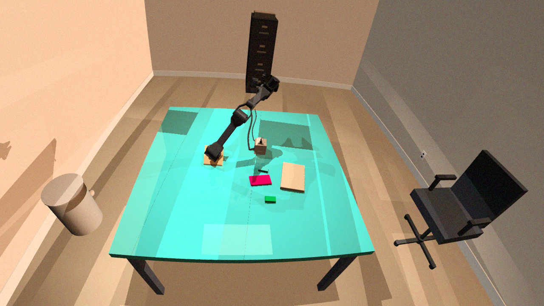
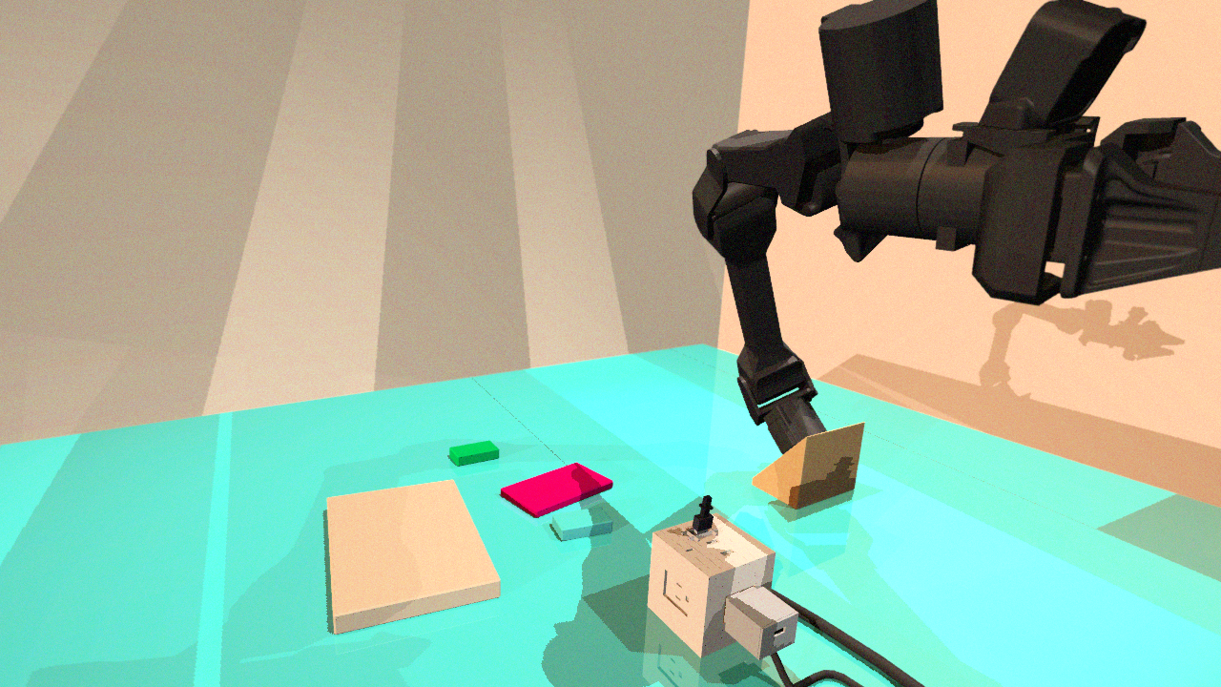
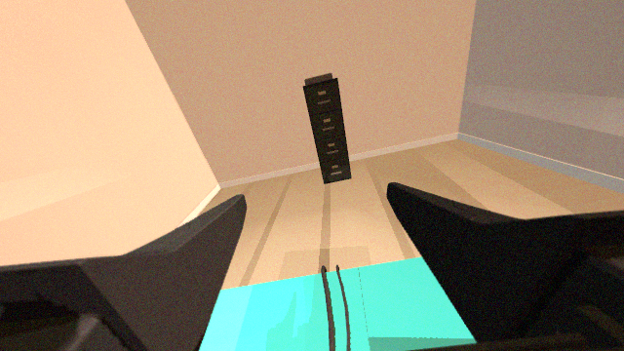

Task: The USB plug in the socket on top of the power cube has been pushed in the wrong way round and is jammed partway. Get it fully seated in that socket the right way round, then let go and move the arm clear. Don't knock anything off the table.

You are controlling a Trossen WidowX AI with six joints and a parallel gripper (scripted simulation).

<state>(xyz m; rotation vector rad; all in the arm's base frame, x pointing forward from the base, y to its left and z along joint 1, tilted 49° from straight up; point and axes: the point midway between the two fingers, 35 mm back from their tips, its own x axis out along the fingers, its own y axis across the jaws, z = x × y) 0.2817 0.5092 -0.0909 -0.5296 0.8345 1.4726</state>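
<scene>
My gripper tip is 1 cm short of the dark USB plug, 32 cm to the left of it and 29 cm above it. From my gripper tip the other things lie so: USB socket: 1 cm ahead, 33 cm to the right, 31 cm below; then small teal block: 3 cm ahead, 49 cm to the right, 37 cm below; then tan book: 21 cm ahead, 54 cm to the right, 37 cm below.
</scene>
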